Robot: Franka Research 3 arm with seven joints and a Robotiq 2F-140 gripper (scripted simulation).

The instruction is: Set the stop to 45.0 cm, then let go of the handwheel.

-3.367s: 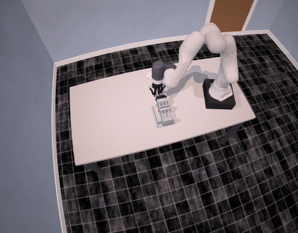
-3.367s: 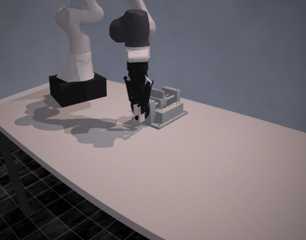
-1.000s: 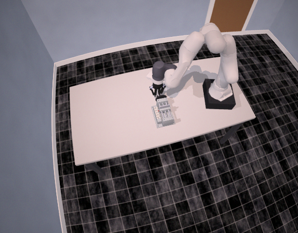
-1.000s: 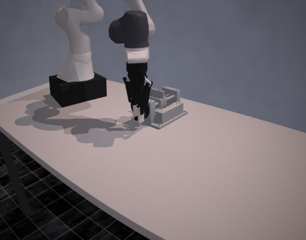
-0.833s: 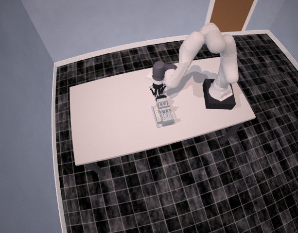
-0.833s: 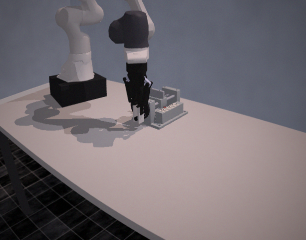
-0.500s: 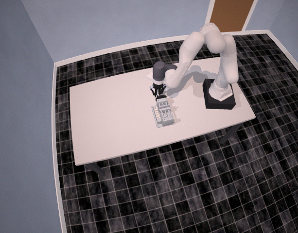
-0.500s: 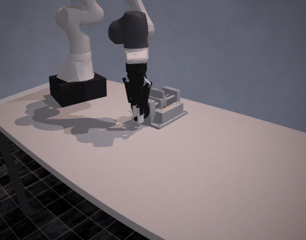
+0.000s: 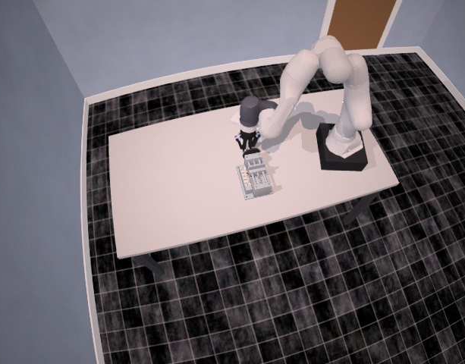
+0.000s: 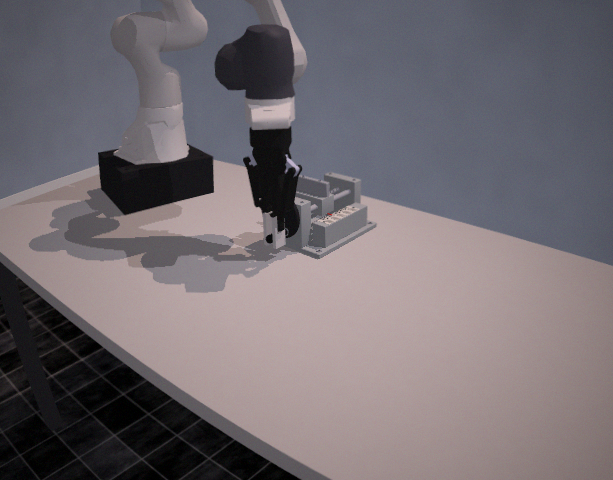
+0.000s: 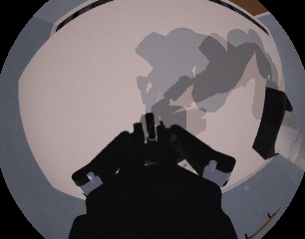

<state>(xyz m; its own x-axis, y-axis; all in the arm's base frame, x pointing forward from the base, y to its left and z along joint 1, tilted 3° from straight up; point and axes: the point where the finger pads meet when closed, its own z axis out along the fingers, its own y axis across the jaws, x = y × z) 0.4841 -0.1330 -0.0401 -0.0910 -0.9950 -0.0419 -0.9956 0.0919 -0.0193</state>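
My hand is 130 mm to the right of the grey stop fixture, 30 mm below it and 10 mm short of it. From my hand the other things lie so: black handwheel: 20 mm to the left, 10 mm below.
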